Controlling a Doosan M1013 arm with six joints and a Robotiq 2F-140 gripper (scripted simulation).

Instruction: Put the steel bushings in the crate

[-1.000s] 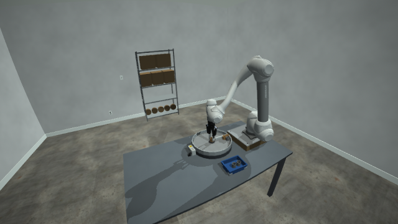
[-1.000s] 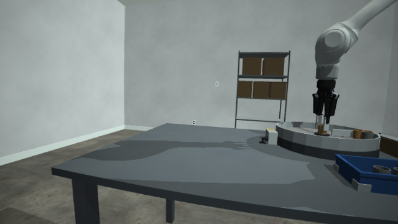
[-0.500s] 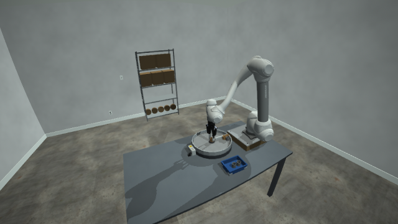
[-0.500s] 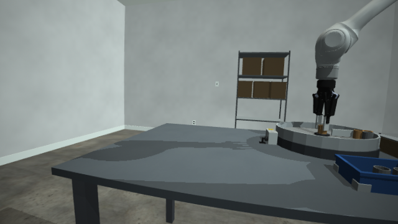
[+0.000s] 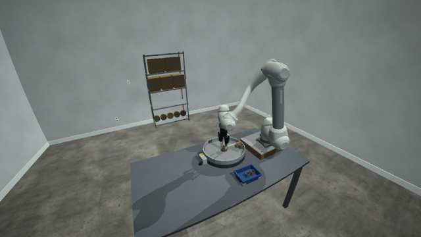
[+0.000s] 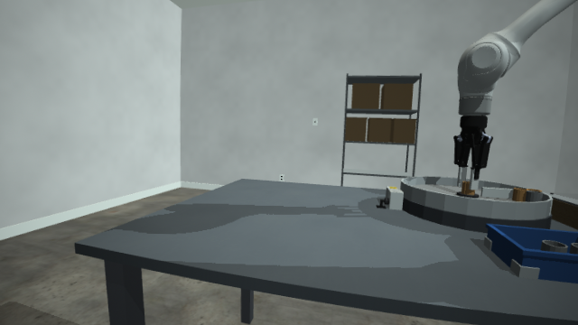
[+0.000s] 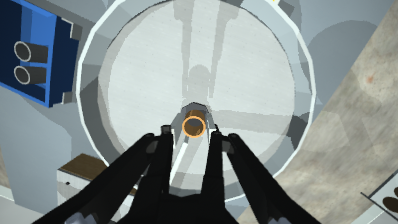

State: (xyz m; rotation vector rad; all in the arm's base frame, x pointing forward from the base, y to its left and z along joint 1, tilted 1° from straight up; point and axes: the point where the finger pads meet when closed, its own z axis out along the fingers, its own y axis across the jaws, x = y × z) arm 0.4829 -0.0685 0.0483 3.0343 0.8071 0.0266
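My hand is 60 mm above the turning table. The rest, counted from my hand: blue crate 370 mm to the left, 90 mm below, 60 mm behind.
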